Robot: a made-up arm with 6 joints. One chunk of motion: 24 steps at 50 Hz.
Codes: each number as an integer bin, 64 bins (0 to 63) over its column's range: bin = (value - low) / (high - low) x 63, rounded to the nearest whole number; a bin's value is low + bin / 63 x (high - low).
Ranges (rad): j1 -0.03..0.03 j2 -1.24..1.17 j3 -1..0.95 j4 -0.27..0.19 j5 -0.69..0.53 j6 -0.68..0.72
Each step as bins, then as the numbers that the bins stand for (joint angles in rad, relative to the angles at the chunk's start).
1 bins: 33 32 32 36 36 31
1 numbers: 0.0014 -0.0159 -0.0095 -0.0071 0.0071 0.0089
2 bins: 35 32 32 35 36 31
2 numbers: 0.0033 -0.0159 -0.0095 -0.0144 0.0071 0.0089
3 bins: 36 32 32 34 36 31
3 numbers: 0.0043 -0.0159 -0.0095 -0.0217 0.0071 0.0089
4 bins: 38 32 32 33 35 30
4 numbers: 0.0062 -0.0159 -0.0095 -0.0290 -0.0122 -0.0133
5 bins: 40 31 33 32 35 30
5 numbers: 0.0081 -0.0541 0.0214 -0.0363 -0.0122 -0.0133
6 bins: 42 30 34 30 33 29
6 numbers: 0.0100 -0.0924 0.0524 -0.0510 -0.0510 -0.0356
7 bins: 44 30 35 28 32 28
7 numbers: 0.0119 -0.0924 0.0833 -0.0656 -0.0703 -0.0578
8 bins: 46 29 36 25 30 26
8 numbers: 0.0138 -0.1306 0.1143 -0.0875 -0.1090 -0.1022
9 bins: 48 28 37 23 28 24
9 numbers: 0.0157 -0.1689 0.1452 -0.1021 -0.1478 -0.1467
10 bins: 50 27 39 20 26 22
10 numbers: 0.0176 -0.2071 0.2071 -0.1240 -0.1865 -0.1911
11 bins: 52 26 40 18 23 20
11 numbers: 0.0195 -0.2454 0.2381 -0.1386 -0.2446 -0.2356
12 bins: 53 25 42 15 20 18
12 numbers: 0.0205 -0.2837 0.3000 -0.1605 -0.3027 -0.2800
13 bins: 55 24 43 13 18 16
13 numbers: 0.0224 -0.3219 0.3310 -0.1751 -0.3414 -0.3244
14 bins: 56 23 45 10 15 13
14 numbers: 0.0233 -0.3602 0.3929 -0.1970 -0.3995 -0.3911
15 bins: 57 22 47 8 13 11
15 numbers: 0.0243 -0.3984 0.4548 -0.2116 -0.4383 -0.4356
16 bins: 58 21 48 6 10 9
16 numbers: 0.0252 -0.4367 0.4857 -0.2262 -0.4963 -0.4800
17 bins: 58 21 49 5 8 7
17 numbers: 0.0252 -0.4367 0.5167 -0.2335 -0.5351 -0.5244
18 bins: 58 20 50 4 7 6
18 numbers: 0.0252 -0.4749 0.5476 -0.2408 -0.5544 -0.5467
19 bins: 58 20 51 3 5 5
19 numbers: 0.0252 -0.4749 0.5786 -0.2481 -0.5932 -0.5689
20 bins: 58 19 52 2 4 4
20 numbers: 0.0252 -0.5132 0.6095 -0.2554 -0.6125 -0.5911
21 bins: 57 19 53 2 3 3
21 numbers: 0.0243 -0.5132 0.6405 -0.2554 -0.6319 -0.6133
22 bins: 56 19 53 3 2 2
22 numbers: 0.0233 -0.5132 0.6405 -0.2481 -0.6513 -0.6356
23 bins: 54 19 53 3 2 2
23 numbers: 0.0214 -0.5132 0.6405 -0.2481 -0.6513 -0.6356
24 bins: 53 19 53 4 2 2
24 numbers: 0.0205 -0.5132 0.6405 -0.2408 -0.6513 -0.6356
